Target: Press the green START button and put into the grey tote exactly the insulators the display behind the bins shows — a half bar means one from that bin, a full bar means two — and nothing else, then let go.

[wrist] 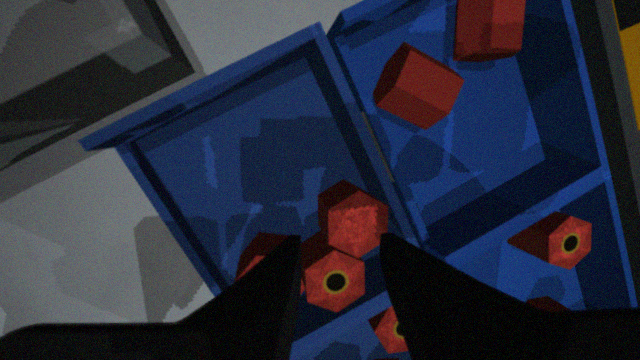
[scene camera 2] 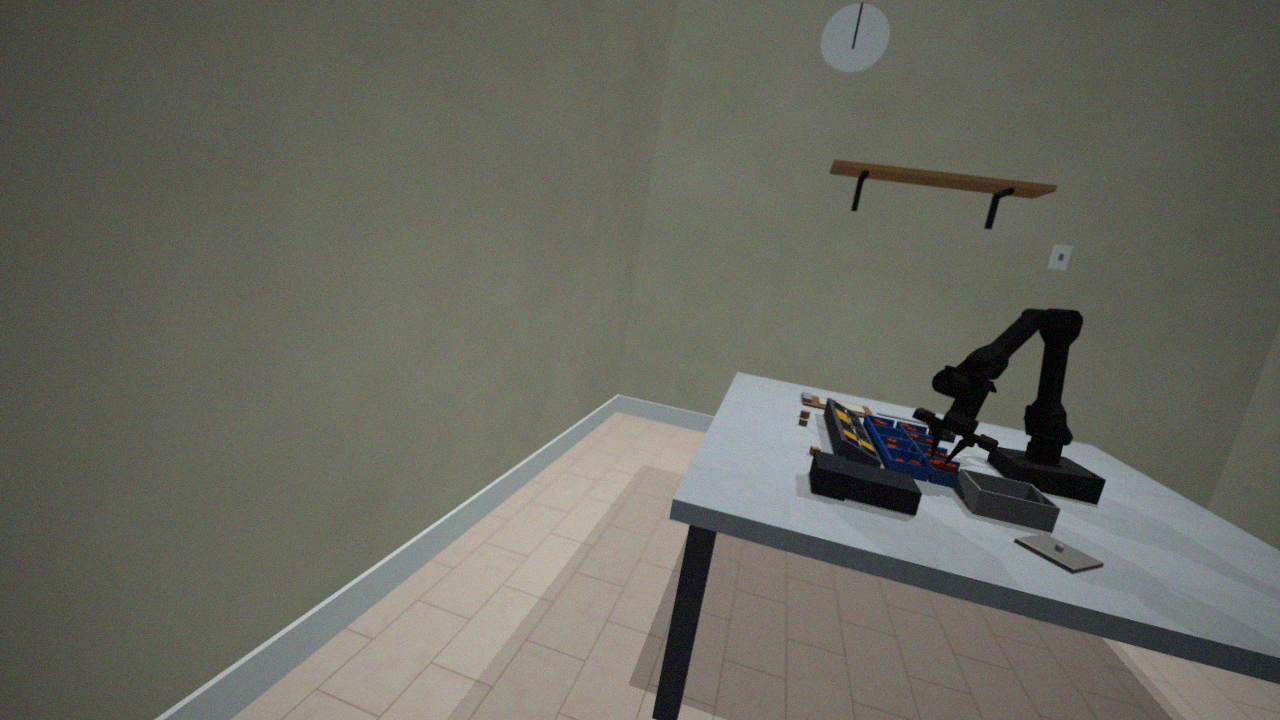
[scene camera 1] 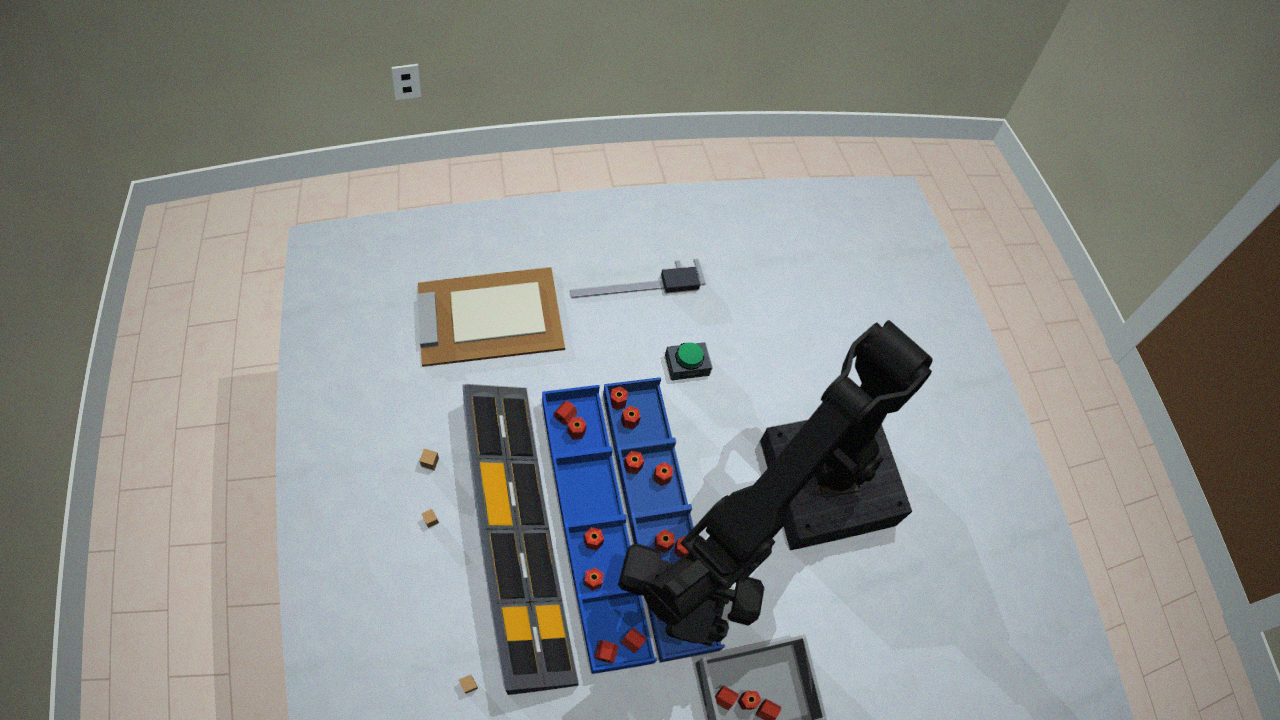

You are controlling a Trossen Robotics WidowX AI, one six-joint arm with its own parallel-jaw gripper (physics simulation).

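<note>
My gripper [scene camera 2: 941, 458] [wrist: 340, 245] is partly open and empty, low over the end compartment of the blue bin row nearer the arm. In the wrist view, an insulator [wrist: 354, 226] and another with its hole up [wrist: 335, 281] show between and below the fingertips; a third [wrist: 252, 265] is partly behind the left finger. The grey tote [scene camera 1: 808, 676] [scene camera 2: 1006, 511] holds three red insulators [scene camera 1: 750, 700]. The green START button [scene camera 1: 689, 355] is beyond the bins. The display [scene camera 1: 541, 685] shows a full bar [scene camera 1: 495, 494] in its second panel and two half bars [scene camera 1: 516, 623] [scene camera 1: 549, 621] in its bottom panel.
The farther blue row [scene camera 1: 588, 490] has its second compartment empty; two insulators [wrist: 419, 87] [wrist: 490, 30] lie in its end compartment. A clipboard [scene camera 1: 434, 356], caliper [scene camera 1: 680, 279] and small wooden cubes [scene camera 1: 429, 459] lie around. A black box [scene camera 2: 863, 483] and flat plate [scene camera 2: 1038, 544] are near the front edge.
</note>
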